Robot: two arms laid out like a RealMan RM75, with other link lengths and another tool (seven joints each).
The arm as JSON. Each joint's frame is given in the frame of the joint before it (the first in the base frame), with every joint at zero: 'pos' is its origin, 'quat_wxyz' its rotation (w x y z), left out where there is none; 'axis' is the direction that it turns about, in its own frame. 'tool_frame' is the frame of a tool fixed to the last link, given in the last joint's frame.
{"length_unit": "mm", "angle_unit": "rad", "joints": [
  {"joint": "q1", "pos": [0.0, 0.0, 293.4], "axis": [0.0, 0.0, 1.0]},
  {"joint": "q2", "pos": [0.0, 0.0, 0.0], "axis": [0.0, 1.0, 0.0]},
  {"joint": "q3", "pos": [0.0, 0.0, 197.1], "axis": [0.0, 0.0, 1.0]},
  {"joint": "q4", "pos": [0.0, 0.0, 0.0], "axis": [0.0, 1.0, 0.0]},
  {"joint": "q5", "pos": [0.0, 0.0, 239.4], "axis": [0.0, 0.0, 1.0]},
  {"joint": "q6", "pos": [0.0, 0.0, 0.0], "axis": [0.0, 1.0, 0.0]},
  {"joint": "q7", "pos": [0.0, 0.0, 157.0], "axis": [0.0, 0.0, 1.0]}
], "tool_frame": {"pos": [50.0, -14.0, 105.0], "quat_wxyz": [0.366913, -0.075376, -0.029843, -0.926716]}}
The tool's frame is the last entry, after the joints.
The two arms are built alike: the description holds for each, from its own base.
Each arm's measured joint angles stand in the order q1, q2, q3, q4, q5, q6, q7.
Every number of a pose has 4 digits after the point. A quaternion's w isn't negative.
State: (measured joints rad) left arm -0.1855 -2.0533 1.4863 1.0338 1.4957 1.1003 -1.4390; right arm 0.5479 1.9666 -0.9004 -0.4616 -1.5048 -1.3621 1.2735
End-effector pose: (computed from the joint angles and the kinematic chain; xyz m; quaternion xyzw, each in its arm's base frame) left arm -0.1261 0.3963 -0.0305 0.2010 0.9272 0.2447 0.2000; right arm 0.2200 0.4273 -0.0128 -0.5429 -0.7719 -0.0514 0.3269
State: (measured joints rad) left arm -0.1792 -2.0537 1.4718 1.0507 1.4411 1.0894 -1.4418; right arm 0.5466 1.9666 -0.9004 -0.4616 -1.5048 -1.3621 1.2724
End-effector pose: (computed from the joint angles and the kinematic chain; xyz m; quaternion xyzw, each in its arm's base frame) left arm -0.1185 0.4064 -0.0131 0.1922 0.9175 0.2722 0.2171; right arm 0.2205 0.4270 -0.0128 -0.5430 -0.7718 -0.0518 0.3268
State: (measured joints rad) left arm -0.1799 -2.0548 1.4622 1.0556 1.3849 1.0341 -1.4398; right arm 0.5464 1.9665 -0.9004 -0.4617 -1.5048 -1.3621 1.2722
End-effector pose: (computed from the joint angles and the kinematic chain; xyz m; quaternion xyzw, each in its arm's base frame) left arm -0.1184 0.4238 0.0046 0.1771 0.9071 0.3115 0.2210; right arm 0.2206 0.4270 -0.0127 -0.5429 -0.7718 -0.0520 0.3267
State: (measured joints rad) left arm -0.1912 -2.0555 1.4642 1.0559 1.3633 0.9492 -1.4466; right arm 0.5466 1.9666 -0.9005 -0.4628 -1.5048 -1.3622 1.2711
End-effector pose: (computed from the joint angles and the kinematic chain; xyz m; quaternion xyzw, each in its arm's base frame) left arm -0.1241 0.4425 0.0147 0.1628 0.9011 0.3449 0.2061; right arm 0.2204 0.4273 -0.0125 -0.5420 -0.7725 -0.0523 0.3267
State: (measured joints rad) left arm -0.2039 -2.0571 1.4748 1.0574 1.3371 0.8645 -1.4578; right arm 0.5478 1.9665 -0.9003 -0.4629 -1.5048 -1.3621 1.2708
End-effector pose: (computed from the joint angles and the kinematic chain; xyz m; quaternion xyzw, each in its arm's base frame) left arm -0.1275 0.4591 0.0235 0.1468 0.8944 0.3746 0.1954; right arm 0.2199 0.4276 -0.0124 -0.5415 -0.7729 -0.0523 0.3267
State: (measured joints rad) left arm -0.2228 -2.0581 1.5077 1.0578 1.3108 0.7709 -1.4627; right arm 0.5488 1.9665 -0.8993 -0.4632 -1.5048 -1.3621 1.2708
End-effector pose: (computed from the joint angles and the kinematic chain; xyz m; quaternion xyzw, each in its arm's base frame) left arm -0.1267 0.4728 0.0251 0.1372 0.8892 0.3962 0.1832; right arm 0.2194 0.4281 -0.0121 -0.5410 -0.7730 -0.0525 0.3272
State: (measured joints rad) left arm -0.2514 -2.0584 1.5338 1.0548 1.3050 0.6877 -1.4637; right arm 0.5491 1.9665 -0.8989 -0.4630 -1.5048 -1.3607 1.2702
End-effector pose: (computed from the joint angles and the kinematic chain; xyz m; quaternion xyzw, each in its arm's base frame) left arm -0.1238 0.4851 0.0249 0.1377 0.8853 0.4118 0.1664; right arm 0.2196 0.4284 -0.0120 -0.5410 -0.7729 -0.0532 0.3272
